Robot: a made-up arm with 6 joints. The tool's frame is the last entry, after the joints.
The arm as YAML. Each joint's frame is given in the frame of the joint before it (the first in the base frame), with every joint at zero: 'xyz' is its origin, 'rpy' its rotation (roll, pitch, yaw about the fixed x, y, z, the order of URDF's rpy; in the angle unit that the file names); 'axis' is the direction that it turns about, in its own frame. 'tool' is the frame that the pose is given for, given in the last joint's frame.
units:
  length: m
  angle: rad
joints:
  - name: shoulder
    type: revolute
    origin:
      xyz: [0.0, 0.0, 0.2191]
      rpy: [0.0, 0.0, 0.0]
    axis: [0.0, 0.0, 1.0]
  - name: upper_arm
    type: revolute
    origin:
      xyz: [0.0, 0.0, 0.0]
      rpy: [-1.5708, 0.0, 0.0]
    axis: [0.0, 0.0, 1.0]
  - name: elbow
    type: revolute
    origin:
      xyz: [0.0, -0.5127, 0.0]
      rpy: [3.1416, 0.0, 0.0]
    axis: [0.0, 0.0, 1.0]
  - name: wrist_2
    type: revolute
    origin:
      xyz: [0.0, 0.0, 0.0]
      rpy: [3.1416, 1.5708, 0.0]
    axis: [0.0, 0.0, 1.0]
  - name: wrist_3
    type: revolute
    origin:
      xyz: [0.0, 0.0, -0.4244]
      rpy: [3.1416, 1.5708, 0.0]
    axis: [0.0, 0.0, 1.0]
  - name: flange
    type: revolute
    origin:
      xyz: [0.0, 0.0, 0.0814]
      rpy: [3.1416, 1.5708, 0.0]
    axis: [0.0, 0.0, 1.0]
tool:
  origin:
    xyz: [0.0, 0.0, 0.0]
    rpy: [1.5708, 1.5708, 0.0]
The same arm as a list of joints. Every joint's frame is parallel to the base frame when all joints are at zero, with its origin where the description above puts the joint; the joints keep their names.
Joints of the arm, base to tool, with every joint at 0 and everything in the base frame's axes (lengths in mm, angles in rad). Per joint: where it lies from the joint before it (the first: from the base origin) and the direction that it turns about. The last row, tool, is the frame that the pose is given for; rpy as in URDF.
shoulder: axis +z offset 0.0 0.0 219.1
upper_arm: axis +y offset 0.0 0.0 0.0
elbow: axis -y offset 0.0 0.0 512.7
wrist_2: axis -x offset 0.0 0.0 0.0
wrist_3: axis -y offset 424.4 0.0 0.0
flange: axis -x offset 0.0 -81.4 0.0
tool: offset 0.0 0.0 0.0 rpy 0.0000 0.0000 0.0000

